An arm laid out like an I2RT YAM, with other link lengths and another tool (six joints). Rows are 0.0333 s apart.
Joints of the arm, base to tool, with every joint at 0 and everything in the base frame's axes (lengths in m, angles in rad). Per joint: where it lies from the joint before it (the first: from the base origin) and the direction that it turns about. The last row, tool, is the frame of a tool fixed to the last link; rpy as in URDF.
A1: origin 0 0 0.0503 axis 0 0 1
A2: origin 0.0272 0.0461 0.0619 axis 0 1 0
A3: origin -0.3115 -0.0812 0 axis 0 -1 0
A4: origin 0.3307 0.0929 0.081 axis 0 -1 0
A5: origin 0.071 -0.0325 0.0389 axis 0 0 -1
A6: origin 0.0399 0 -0.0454 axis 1 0 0
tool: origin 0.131 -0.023 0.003 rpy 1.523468 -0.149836 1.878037
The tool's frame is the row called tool.
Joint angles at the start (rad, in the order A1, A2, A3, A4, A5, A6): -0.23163 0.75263 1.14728 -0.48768 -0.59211 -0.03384
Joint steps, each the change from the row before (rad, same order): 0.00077 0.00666 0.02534 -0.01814 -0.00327 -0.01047; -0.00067 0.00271 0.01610 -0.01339 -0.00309 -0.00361; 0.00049 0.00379 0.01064 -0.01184 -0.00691 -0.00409; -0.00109 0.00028 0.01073 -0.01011 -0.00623 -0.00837
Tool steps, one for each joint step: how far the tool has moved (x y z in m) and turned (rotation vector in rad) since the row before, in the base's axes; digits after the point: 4 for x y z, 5 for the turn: -0.0025 0.0014 0.0070 -0.00958 -0.00432 0.00483; -0.0023 0.0008 0.0043 -0.00308 -0.00136 0.00268; -0.0010 0.0015 0.0017 -0.00202 0.00322 0.00769; -0.0023 0.0012 0.0031 -0.00724 -0.00356 0.00578
